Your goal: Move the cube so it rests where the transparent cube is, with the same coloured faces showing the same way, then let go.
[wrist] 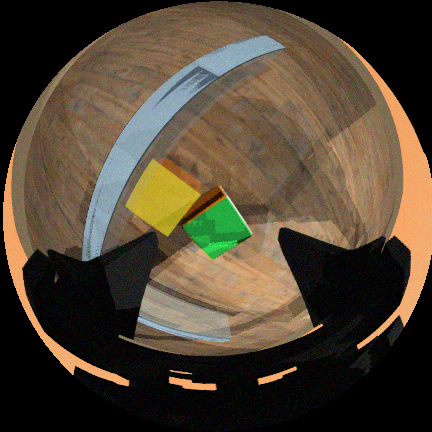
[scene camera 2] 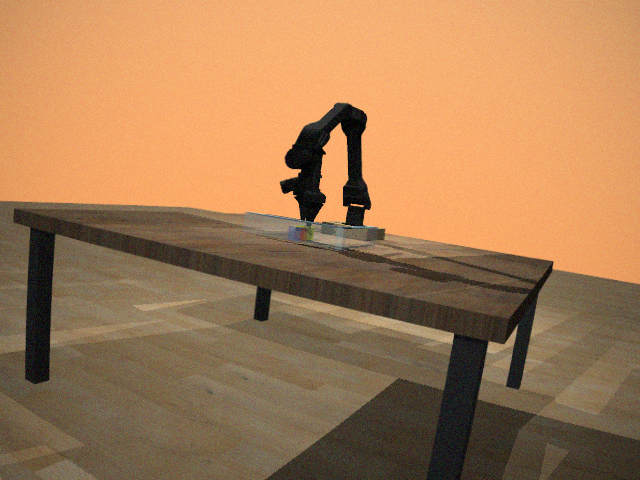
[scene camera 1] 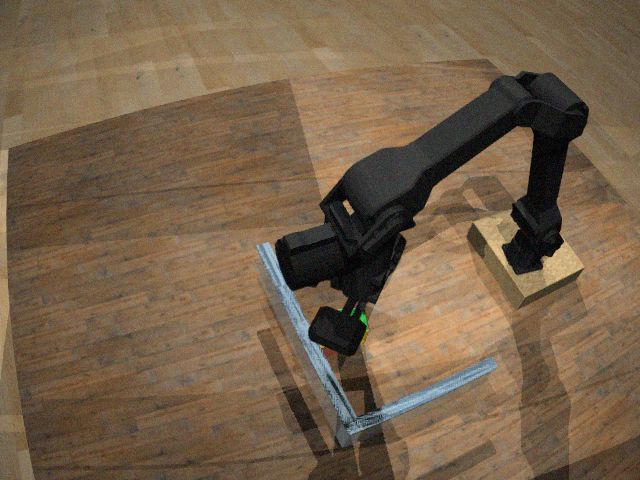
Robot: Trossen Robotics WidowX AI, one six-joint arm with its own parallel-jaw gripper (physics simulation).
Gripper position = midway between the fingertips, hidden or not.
The gripper point(scene camera 1: 353, 317) is open, with nothing in its grasp. Also in view: a cube point(wrist: 213, 222). Further things: a transparent cube point(wrist: 164, 192) and an L-shaped rail point(scene camera 1: 349, 429).
The gripper shows as well in the wrist view point(wrist: 218, 236) and in scene camera 2 point(scene camera 2: 305, 223). The L-shaped rail shows as well in the wrist view point(wrist: 153, 130) and in scene camera 2 point(scene camera 2: 328, 236).
